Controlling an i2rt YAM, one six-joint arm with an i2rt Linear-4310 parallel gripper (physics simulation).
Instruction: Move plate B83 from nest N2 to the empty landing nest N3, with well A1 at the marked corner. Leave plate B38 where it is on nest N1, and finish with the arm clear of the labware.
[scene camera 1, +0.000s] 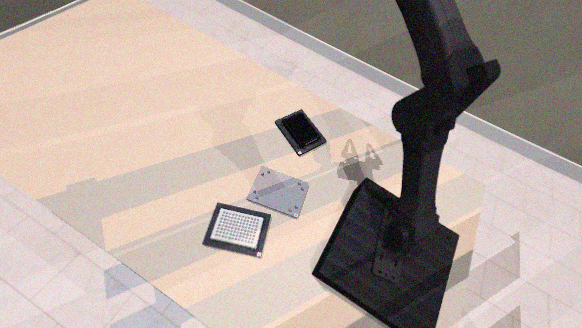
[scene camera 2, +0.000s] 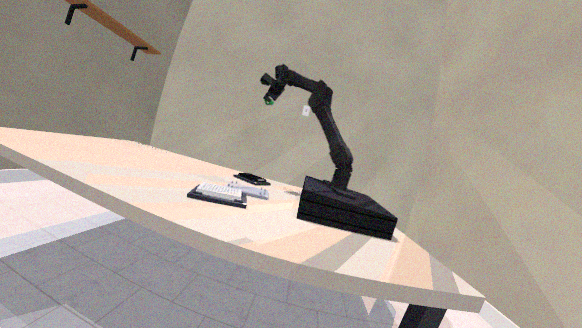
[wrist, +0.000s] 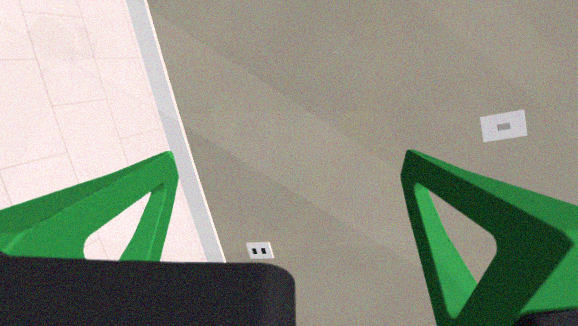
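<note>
A white well plate (scene camera 1: 237, 227) (scene camera 2: 219, 190) sits flat on a dark nest (scene camera 1: 232, 248) (scene camera 2: 215, 201). A black plate (scene camera 1: 301, 128) (scene camera 2: 252, 177) sits on another dark nest (scene camera 1: 289, 135). Between them lies the bare grey nest (scene camera 1: 280, 193) (scene camera 2: 256, 191) with small pins at its corners. Each nest has a pale mark at one corner. Plate and nest labels cannot be read. My gripper (wrist: 289, 163) (scene camera 2: 269, 101) is open, with green fingers wide apart and nothing between them. It is high above the table, well clear of both plates, and does not show in scene camera 1.
The black arm base (scene camera 1: 385, 260) (scene camera 2: 345, 210) stands beside the nests. The table edge (scene camera 2: 210, 240) runs along the front. A wooden shelf (scene camera 2: 112, 26) hangs on the back wall. Wall plates (wrist: 503, 126) (wrist: 260, 250) show beyond the fingers.
</note>
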